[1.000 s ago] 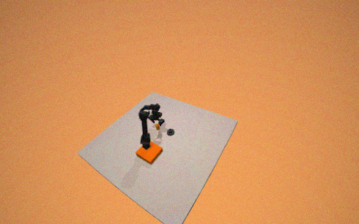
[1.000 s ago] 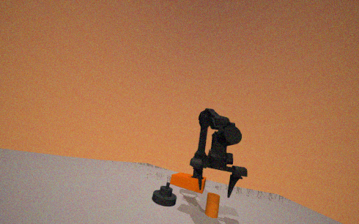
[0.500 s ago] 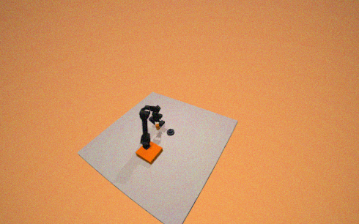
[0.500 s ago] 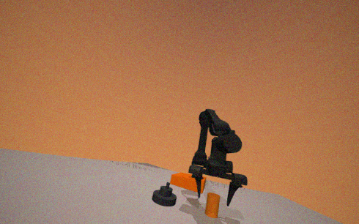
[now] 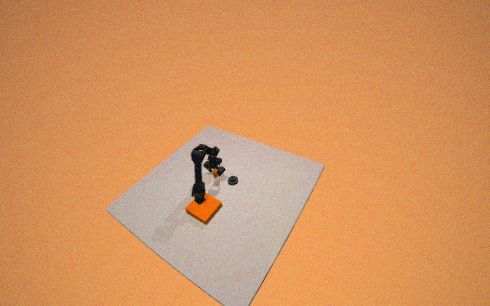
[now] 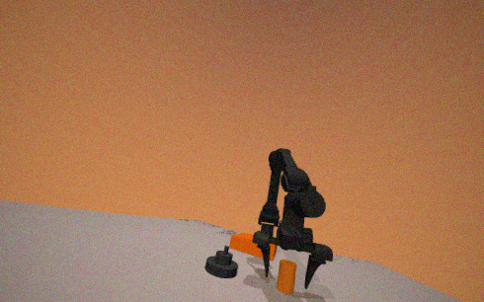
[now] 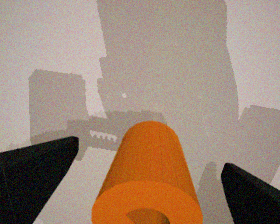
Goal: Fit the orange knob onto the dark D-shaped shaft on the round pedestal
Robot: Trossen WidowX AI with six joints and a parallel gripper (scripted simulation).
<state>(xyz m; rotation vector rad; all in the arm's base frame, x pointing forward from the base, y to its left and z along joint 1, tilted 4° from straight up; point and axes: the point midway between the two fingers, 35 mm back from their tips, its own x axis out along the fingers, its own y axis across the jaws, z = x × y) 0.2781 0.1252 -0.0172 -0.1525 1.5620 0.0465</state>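
Now: the round pedestal 40 mm ahead of my gripper tip, 160 mm to the right of it and 10 mm above it. Round my gripper tip: orange knob (10 mm above).
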